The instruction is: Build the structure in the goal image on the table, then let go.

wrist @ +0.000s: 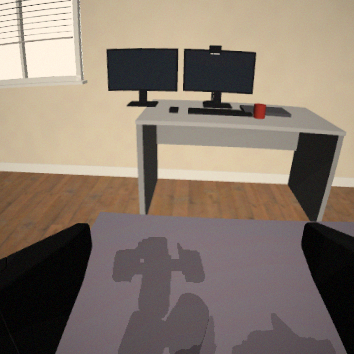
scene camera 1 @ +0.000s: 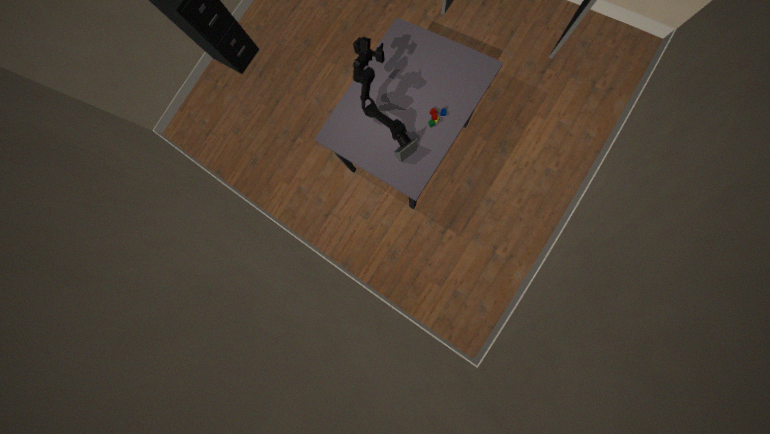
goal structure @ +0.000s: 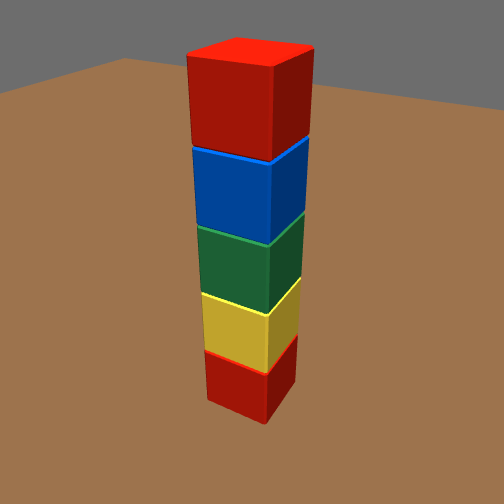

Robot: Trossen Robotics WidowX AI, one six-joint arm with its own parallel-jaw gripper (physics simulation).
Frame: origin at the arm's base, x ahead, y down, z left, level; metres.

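Seen in the pictures: gripper, fingertip midpoint: (wrist: 197,235) (scene camera 1: 376,41); arm's base, origin of the base link: (scene camera 1: 405,144).
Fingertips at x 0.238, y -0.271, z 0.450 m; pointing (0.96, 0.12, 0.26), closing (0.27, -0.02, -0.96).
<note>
Offsets run from my fingertips to a thing's top centre. Level surfaces: height alone.
My gripper (scene camera 1: 372,49) (wrist: 197,235) is open and empty, raised above the left edge of the grey-purple table @[dy +0.352 m] (scene camera 1: 458,64) (wrist: 250,250) in the scene view, well apart from the blocks. Small blocks sit close together near the table's right edge in the scene view: red @[dz -0.445, dx +0.038, dy +0.286 m] (scene camera 1: 433,113), blue @[dz -0.458, dx +0.117, dy +0.319 m] (scene camera 1: 443,112), yellow @[dz -0.456, dx +0.048, dy +0.319 m] (scene camera 1: 437,120) and green @[dz -0.453, dx +0.007, dy +0.319 m] (scene camera 1: 431,123). The red patch looks like two blocks, but they are too small to tell how they touch or stack. No block shows in the wrist view.
The arm's base stands by a grey plate (scene camera 1: 405,150) at the table's lower part in the scene view. A black cabinet (scene camera 1: 237,45) stands on the floor at upper left. In the wrist view, a desk (wrist: 225,125) beyond the table bears two monitors (wrist: 142,70) (wrist: 219,72) and a red mug (wrist: 259,111).
</note>
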